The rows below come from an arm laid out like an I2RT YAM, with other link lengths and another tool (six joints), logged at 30 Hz.
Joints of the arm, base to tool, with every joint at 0 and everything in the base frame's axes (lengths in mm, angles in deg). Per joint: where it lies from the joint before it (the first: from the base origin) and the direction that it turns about. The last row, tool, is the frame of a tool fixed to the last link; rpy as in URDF.
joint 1: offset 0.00 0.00 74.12 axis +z
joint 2: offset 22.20 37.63 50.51 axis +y
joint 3: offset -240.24 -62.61 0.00 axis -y
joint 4: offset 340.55 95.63 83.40 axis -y
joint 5: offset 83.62 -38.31 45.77 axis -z
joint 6: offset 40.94 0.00 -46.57 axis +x
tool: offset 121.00 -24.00 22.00 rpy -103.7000 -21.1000 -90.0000
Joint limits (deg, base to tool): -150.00..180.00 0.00..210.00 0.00..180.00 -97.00..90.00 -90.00..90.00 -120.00..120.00
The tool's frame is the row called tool.
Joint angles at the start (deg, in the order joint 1, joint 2, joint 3, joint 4, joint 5, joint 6):
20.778, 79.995, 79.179, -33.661, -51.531, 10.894
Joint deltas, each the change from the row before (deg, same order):
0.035, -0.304, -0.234, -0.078, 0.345, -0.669
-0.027, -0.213, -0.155, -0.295, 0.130, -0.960
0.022, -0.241, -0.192, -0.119, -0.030, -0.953
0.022, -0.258, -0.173, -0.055, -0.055, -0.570
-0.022, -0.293, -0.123, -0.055, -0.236, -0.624
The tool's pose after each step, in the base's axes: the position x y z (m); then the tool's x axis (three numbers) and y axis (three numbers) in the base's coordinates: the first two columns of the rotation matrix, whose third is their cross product. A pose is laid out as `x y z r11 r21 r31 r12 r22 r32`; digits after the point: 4 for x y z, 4 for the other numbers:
0.4176 0.3099 0.3367 0.9081 -0.3133 -0.2777 -0.4029 -0.4735 -0.7833
0.4168 0.3092 0.3365 0.9125 -0.3117 -0.2650 -0.3919 -0.4797 -0.7850
0.4155 0.3092 0.3369 0.9182 -0.3064 -0.2512 -0.3777 -0.4852 -0.7887
0.4142 0.3091 0.3377 0.9219 -0.3024 -0.2422 -0.3680 -0.4880 -0.7915
0.4126 0.3090 0.3394 0.9266 -0.2958 -0.2322 -0.3559 -0.4899 -0.7958

